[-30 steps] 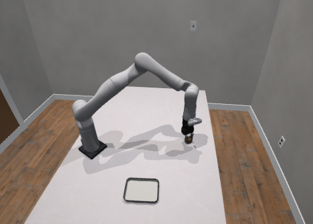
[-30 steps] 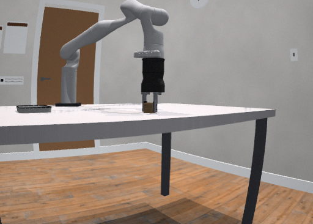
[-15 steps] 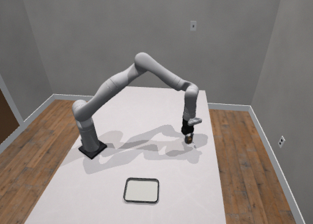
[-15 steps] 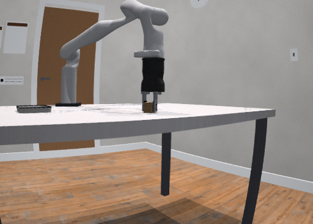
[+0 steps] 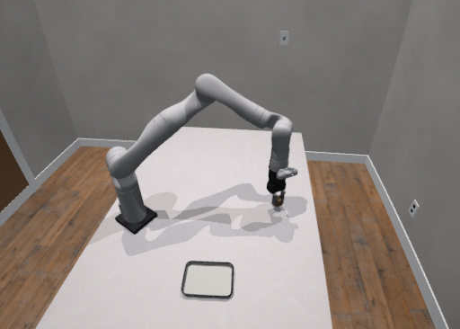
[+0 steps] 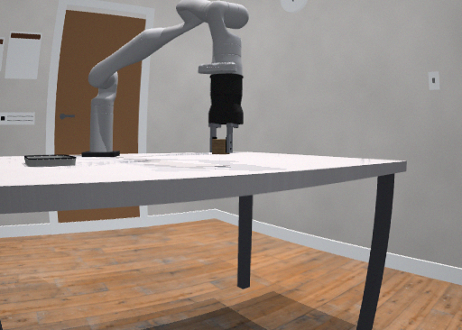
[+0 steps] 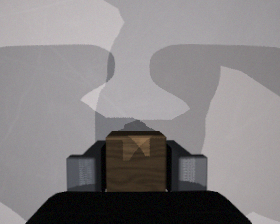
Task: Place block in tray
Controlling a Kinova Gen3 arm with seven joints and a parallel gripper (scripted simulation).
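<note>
The white tray is 34 cm to the right of my hand, 28 cm behind it and 4 cm below it. Round my hand: brown wooden block (right at my hand).
</note>
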